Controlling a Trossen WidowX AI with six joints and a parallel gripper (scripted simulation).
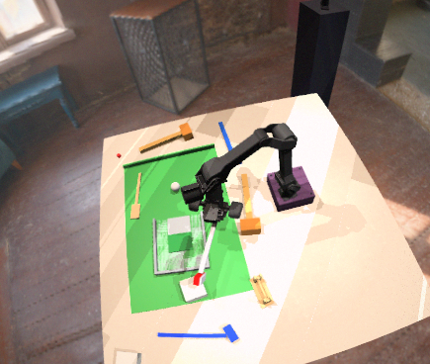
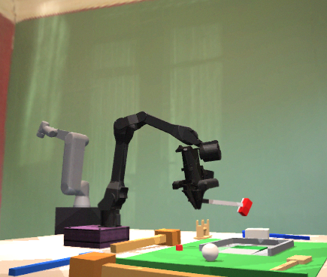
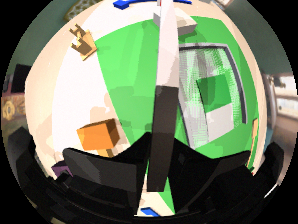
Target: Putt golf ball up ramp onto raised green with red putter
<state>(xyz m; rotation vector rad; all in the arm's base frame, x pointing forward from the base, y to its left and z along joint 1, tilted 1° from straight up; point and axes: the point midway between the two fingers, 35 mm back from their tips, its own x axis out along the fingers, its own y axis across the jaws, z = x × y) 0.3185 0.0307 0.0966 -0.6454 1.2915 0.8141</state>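
My gripper tip is 100 mm to the right of the red putter, 60 mm short of it and 20 mm below it. The rest, counted from my gripper tip: white golf ball (290 mm to the right, 110 mm ahead, 100 mm below); wooden putter stand (290 mm to the left, 90 mm below, 60 mm behind).
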